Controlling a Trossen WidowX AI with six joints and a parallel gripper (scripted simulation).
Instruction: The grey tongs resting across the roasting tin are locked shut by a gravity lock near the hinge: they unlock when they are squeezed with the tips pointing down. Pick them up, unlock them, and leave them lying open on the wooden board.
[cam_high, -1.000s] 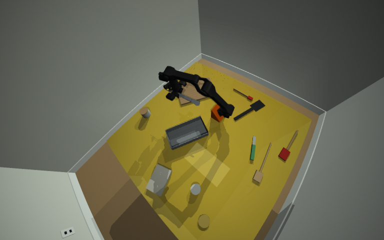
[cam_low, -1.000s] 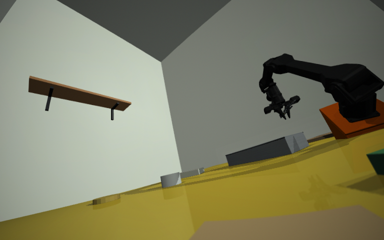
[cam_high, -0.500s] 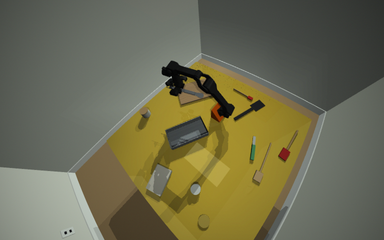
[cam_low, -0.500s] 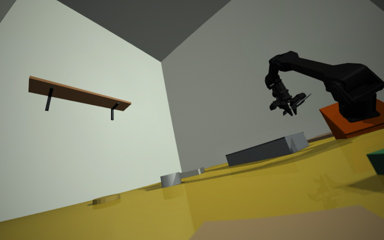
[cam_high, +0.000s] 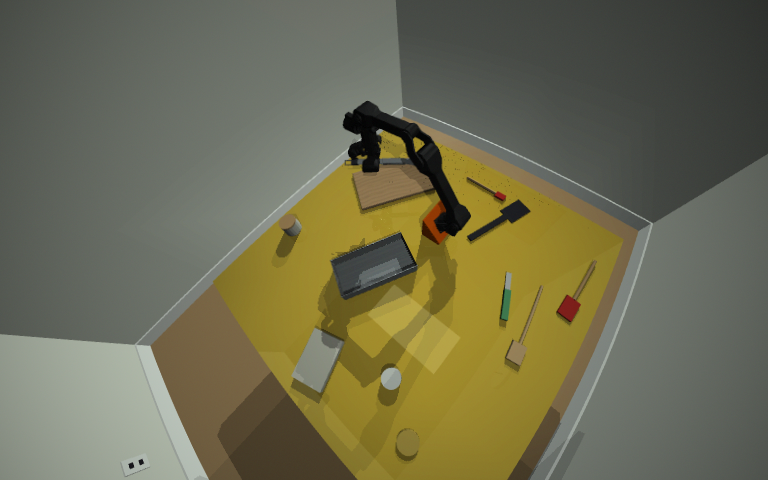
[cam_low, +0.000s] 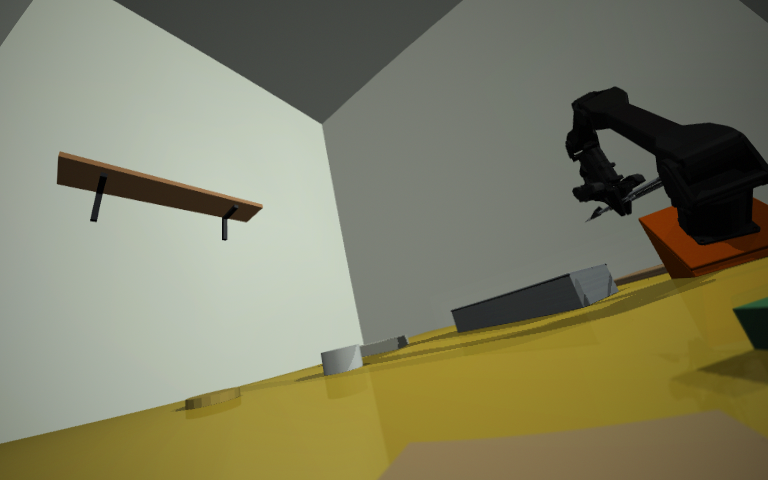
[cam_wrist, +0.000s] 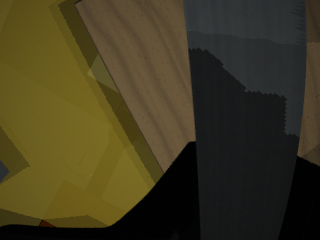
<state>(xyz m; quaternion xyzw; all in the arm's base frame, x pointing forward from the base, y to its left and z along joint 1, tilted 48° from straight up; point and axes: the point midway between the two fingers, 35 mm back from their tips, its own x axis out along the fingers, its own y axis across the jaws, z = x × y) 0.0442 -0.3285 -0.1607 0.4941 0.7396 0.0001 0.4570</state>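
The yellow lock piece is 2 cm ahead of my gripper tip, 2 cm to the right of it and 4 cm above it. Also, from my gripper tip: wooden board 9 cm behind, 1 cm to the right, 16 cm below; then roasting tin 28 cm ahead, 26 cm to the left, 14 cm below; then red-tipped tool 35 cm behind, 38 cm to the left, 16 cm below.
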